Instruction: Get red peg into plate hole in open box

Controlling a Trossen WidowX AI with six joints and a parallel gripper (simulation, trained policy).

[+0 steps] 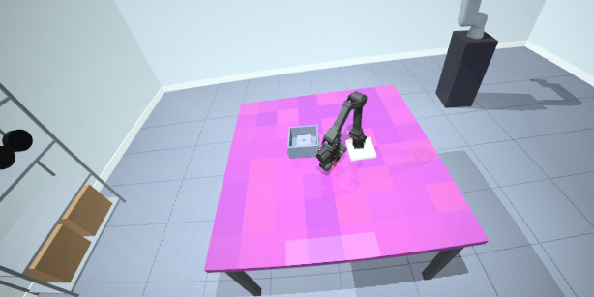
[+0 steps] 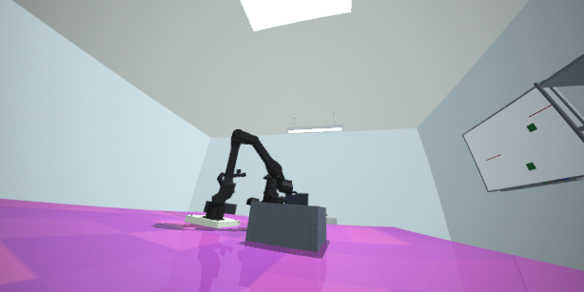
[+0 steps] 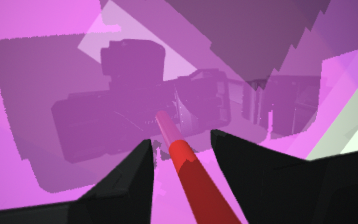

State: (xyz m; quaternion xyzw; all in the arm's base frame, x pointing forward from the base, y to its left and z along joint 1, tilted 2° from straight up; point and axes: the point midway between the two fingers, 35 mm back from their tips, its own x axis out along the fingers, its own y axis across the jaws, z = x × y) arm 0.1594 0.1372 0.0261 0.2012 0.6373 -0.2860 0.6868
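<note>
My gripper tip is now 180 mm short of the plate, 160 mm to the left of it and 40 mm below it. The rest, counted from my gripper tip: grey box (180 mm ahead, 160 mm to the right, 20 mm above); then red peg (30 mm above, 10 mm to the left, 10 mm behind).
</note>
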